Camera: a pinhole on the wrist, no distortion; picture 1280 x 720 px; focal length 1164.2 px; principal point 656.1 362.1 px. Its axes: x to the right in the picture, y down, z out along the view. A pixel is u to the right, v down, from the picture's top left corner.
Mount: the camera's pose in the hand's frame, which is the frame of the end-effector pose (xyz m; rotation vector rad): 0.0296 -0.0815 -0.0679 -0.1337 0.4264 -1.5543
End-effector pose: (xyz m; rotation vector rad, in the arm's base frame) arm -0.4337 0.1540 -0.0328 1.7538 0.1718 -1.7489
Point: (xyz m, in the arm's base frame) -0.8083 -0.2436 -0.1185
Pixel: 79 238
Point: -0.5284 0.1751 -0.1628
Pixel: 681 569
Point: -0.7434 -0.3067 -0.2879
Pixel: 54 621
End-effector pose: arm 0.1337 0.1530 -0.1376 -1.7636 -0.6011 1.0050
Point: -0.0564 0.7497 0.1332
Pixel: 1227 432
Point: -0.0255 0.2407 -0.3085
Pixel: outside the picture
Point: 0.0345 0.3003 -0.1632
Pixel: 154 135
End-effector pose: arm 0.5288 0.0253 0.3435 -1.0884 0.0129 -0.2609
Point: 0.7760 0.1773 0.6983
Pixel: 732 519
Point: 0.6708 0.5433 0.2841
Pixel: outside the picture
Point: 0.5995 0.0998 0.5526
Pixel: 697 171
